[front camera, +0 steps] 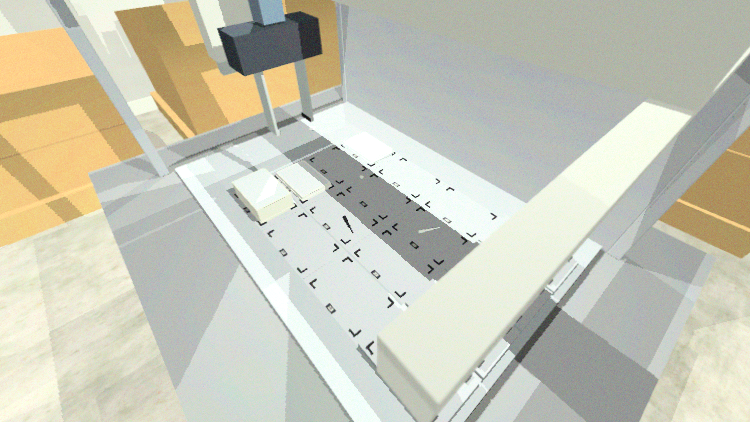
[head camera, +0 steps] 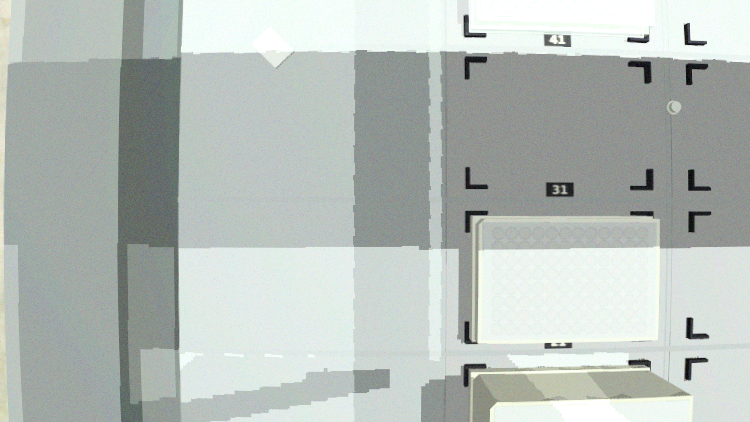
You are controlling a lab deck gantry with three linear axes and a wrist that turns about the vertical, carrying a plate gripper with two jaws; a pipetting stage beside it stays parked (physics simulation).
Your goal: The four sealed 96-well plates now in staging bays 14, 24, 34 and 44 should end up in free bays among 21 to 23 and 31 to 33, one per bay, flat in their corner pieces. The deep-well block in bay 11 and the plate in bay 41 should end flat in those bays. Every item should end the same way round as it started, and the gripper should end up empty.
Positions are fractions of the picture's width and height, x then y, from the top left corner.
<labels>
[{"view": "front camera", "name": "gripper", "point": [0.39, 0.30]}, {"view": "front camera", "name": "deep-well block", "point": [0.36, 0.47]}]
</labels>
